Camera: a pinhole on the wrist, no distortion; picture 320 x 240 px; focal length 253.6 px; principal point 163.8 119.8 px. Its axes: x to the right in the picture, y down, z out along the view. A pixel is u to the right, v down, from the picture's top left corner.
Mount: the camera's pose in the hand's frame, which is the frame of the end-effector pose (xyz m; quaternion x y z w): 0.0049 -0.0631 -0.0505 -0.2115 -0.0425 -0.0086 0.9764
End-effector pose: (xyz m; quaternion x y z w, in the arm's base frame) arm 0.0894 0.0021 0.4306 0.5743 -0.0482 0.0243 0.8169
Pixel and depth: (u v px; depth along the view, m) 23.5 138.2 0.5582
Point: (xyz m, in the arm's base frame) -0.2946 -0.3110 0.7234
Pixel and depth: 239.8 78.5 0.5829
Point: 0.1822 -0.4695 0.7091
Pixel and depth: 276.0 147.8 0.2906
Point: 0.1808 -0.1687 0.5942
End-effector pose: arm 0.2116 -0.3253 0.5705 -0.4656 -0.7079 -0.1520 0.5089
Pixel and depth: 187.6 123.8 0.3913
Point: 0.1195 -0.0554 0.4197
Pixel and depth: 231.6 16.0 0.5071
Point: -0.1205 0.0487 0.4403
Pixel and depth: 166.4 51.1 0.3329
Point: 0.0393 -0.1408 0.4282
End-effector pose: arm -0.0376 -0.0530 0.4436 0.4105 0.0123 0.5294 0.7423
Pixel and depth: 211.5 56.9 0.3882
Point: 0.1312 -0.2247 0.6982
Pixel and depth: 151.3 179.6 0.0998
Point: -0.0269 -0.0765 0.4602
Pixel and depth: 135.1 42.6 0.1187
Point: 0.0225 -0.1153 0.4534
